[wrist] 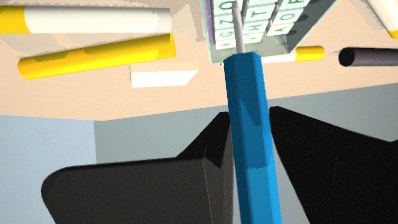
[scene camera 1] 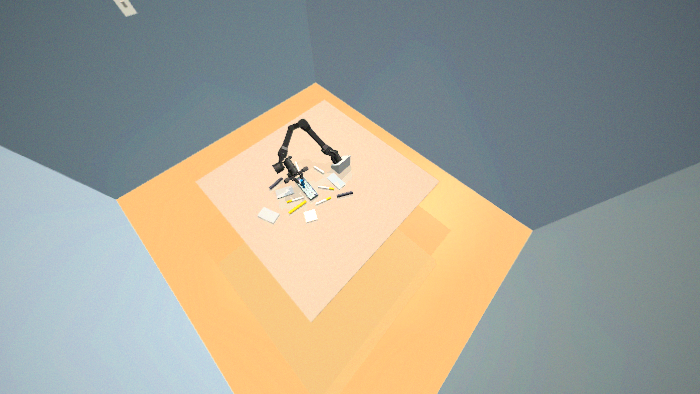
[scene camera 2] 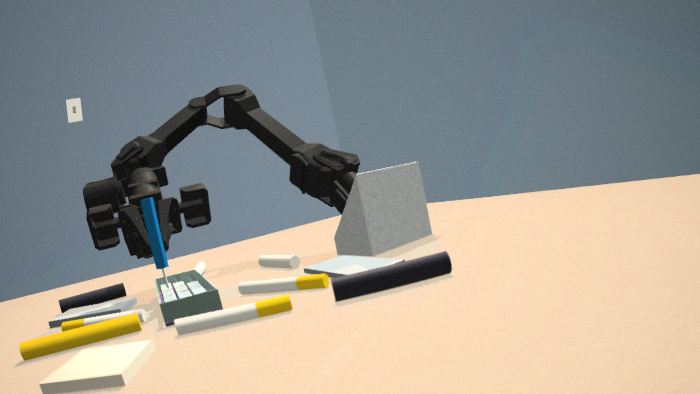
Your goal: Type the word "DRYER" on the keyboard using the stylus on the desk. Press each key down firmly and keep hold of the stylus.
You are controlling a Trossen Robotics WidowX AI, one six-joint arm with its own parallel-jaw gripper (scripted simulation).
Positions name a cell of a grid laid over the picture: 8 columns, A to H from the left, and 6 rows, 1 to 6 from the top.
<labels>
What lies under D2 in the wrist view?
A yellow cylinder.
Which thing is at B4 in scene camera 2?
A blue stylus.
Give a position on a yellow cylinder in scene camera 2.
At B6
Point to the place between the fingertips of my gripper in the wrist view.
E4
</labels>
